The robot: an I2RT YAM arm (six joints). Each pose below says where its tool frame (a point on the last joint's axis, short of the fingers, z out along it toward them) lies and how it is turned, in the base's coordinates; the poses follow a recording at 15 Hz.
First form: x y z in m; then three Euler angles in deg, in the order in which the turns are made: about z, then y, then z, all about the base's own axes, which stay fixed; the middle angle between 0 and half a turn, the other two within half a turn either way.
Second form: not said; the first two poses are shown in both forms.
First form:
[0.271, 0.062, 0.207, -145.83, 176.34, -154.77]
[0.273, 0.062, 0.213, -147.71, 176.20, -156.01]
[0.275, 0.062, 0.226, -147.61, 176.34, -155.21]
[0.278, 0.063, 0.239, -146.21, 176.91, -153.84]
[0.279, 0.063, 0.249, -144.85, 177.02, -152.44]
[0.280, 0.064, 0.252, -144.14, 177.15, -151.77]
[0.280, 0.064, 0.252, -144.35, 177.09, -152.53]
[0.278, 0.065, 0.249, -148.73, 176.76, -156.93]
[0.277, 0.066, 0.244, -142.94, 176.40, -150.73]
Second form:
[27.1, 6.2, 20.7, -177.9, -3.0, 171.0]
[27.3, 6.2, 21.3, -178.0, -3.2, 171.6]
[27.5, 6.2, 22.6, -178.0, -3.1, 172.3]
[27.8, 6.3, 23.9, -178.3, -2.6, 172.3]
[27.9, 6.3, 24.9, -178.3, -2.4, 172.4]
[28.0, 6.4, 25.2, -178.3, -2.3, 172.3]
[28.0, 6.4, 25.2, -178.3, -2.4, 171.8]
[27.8, 6.5, 24.9, -178.3, -2.8, 171.8]
[27.7, 6.6, 24.4, -177.8, -2.9, 172.2]

